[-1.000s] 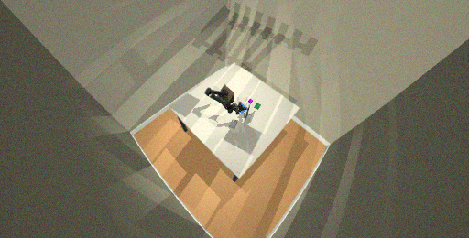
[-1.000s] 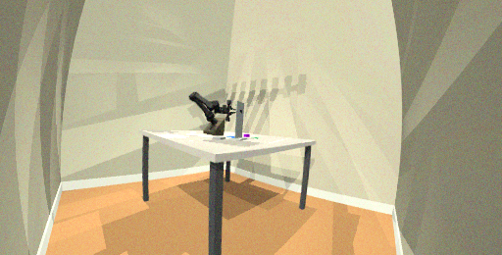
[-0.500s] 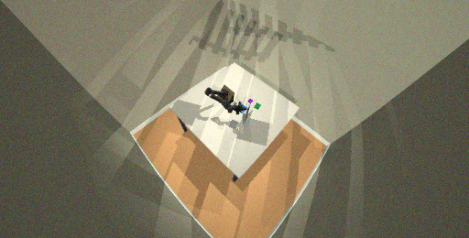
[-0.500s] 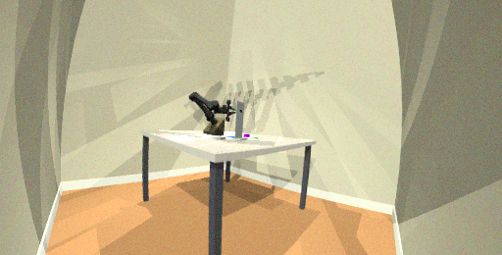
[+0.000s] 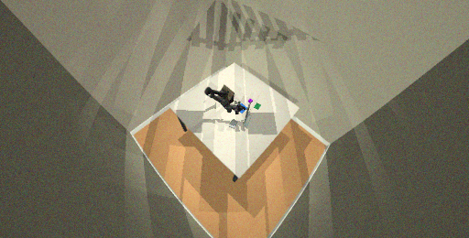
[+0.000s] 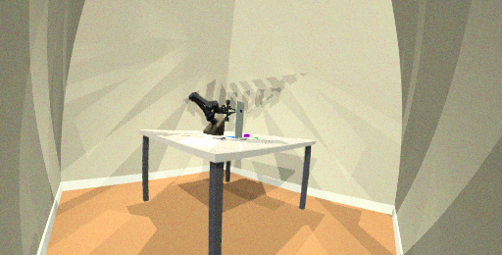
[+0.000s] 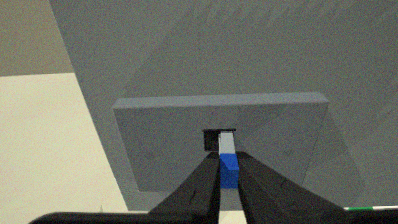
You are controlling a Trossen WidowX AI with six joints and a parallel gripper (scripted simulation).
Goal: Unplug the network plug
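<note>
My gripper tip is now 12 cm past the blue marked square, 12 cm to the right of it and 24 cm above it. Also, from my gripper tip: network plug (right at my gripper tip); then upright panel (3 cm ahead, 2 cm to the left, 9 cm below).
</note>
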